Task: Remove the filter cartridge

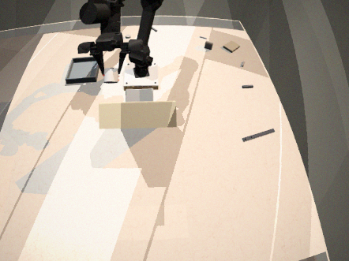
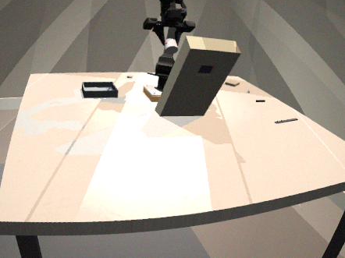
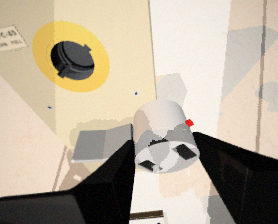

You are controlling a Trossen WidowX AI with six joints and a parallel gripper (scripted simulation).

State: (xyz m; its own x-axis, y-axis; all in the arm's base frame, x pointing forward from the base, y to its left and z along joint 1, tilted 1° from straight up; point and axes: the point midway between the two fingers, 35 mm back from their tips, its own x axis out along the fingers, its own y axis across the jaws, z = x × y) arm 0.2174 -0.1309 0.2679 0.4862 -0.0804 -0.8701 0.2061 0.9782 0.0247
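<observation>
Right now my gripper tip is 34 cm past the blue-grey tray, 14 cm to the left of it and 26 cm above it. The rest, counted from my gripper tip: service panel (8 cm ahead, 7 cm to the left, 11 cm below); then round filter cartridge (right at my gripper tip).
</observation>
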